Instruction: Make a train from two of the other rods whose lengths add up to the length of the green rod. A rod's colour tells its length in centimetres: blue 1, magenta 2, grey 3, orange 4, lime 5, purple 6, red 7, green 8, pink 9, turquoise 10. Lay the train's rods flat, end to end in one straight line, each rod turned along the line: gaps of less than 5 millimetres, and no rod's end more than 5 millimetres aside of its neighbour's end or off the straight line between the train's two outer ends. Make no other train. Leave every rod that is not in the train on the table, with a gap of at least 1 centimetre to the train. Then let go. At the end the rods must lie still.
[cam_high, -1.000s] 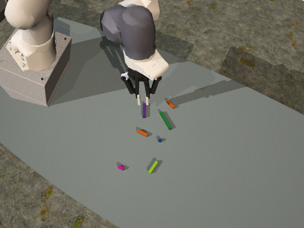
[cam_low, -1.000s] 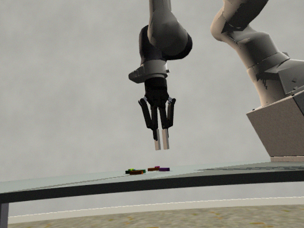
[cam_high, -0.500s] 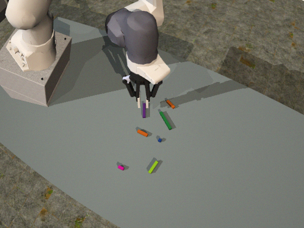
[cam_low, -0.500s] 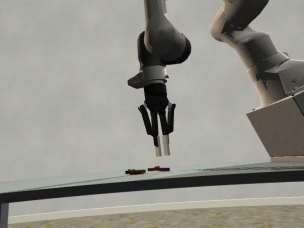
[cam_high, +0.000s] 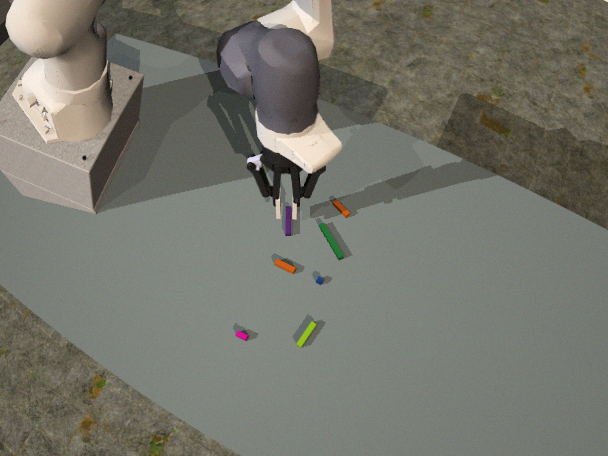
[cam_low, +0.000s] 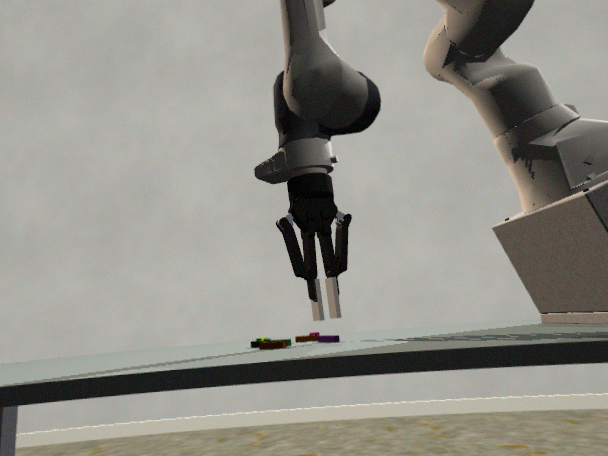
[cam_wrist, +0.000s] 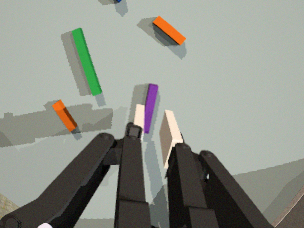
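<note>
Right now my hand is 60 mm above the purple rod. The rest, counted from my hand: lime rod (170 mm to the right, 150 mm ahead, 60 mm below); then blue rod (120 mm ahead, 70 mm to the right, 60 mm below); then green rod (90 mm ahead, 60 mm below, 10 mm to the left).
</note>
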